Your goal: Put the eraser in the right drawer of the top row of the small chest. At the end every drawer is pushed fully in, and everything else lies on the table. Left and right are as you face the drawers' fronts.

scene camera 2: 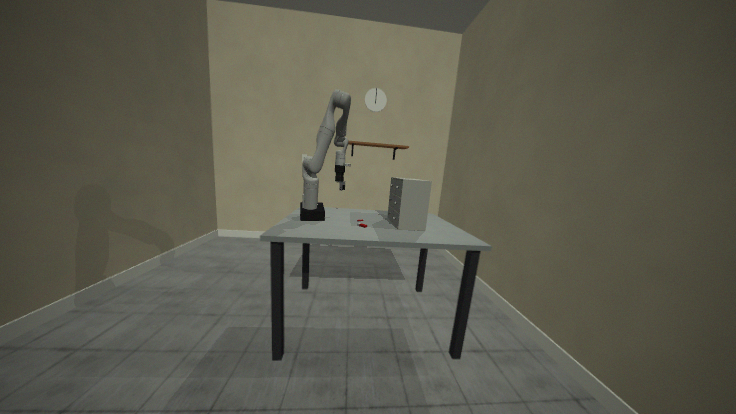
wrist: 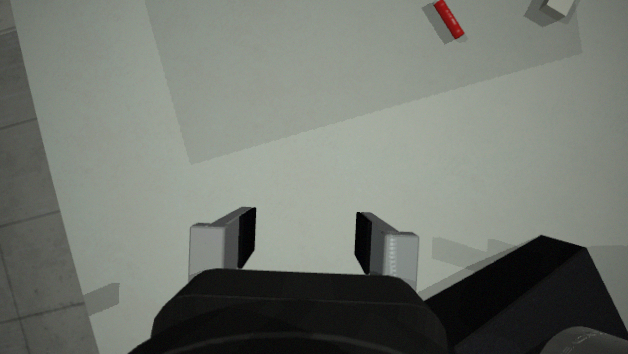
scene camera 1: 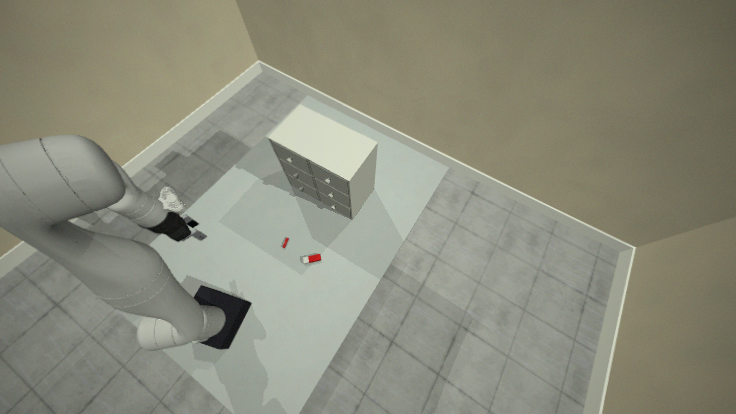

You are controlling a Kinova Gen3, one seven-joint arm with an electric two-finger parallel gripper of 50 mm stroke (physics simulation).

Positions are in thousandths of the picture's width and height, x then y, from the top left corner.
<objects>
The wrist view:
gripper: 486, 654
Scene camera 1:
gripper: 271, 559
small chest: 468, 368
</objects>
